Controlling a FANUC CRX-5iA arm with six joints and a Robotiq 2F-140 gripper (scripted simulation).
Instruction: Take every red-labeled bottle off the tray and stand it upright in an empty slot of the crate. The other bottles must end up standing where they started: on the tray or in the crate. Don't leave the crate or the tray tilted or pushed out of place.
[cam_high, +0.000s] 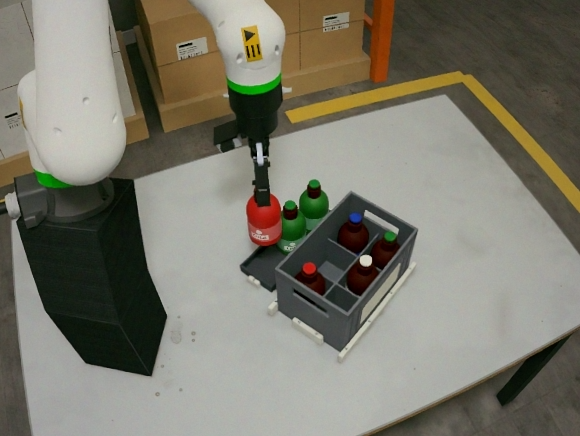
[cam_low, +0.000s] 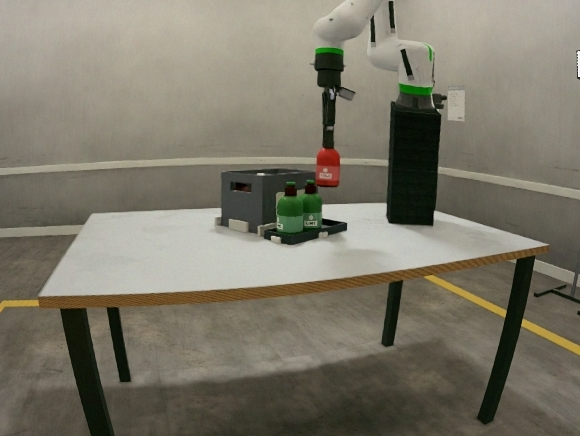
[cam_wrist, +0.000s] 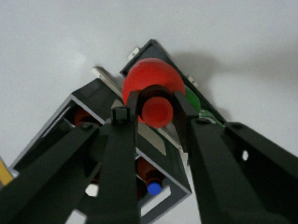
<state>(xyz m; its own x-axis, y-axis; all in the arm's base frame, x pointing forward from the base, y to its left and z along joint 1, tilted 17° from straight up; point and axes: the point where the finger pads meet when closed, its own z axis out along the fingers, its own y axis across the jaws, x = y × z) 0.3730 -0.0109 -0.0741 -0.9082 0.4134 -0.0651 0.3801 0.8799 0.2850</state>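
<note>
My hand is 80 mm above the red-labeled bottle. Round my hand: dark tray 280 mm below, 80 mm ahead, 30 mm to the left; grey crate 210 mm below, 150 mm to the right, 120 mm ahead.
</note>
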